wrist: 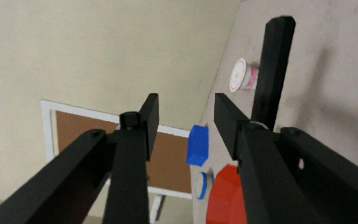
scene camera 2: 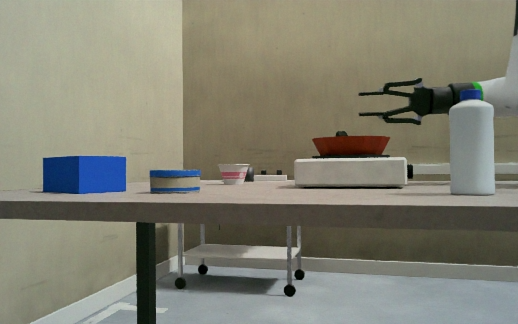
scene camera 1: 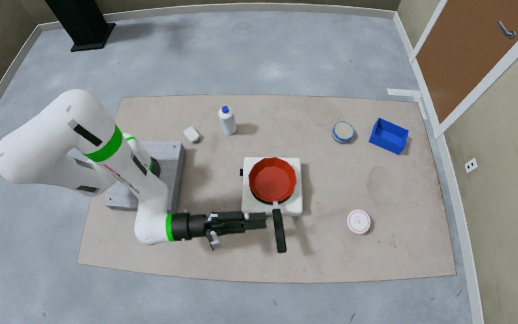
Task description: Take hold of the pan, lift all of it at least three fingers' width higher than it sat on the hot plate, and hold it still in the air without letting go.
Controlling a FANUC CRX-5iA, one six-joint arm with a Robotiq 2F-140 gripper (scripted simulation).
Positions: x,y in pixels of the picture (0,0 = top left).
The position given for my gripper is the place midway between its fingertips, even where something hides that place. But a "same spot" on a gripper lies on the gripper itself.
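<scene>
Scene camera 2 shows my gripper [359,104] and a blue bin [72,174]; scene camera 1 and the wrist view show the gripper and the bin as well. On my gripper, [scene camera 1: 256,220] and [wrist: 150,102] are the same spot. For the blue bin, [wrist: 198,142] and [scene camera 1: 384,142] are the same spot.
</scene>
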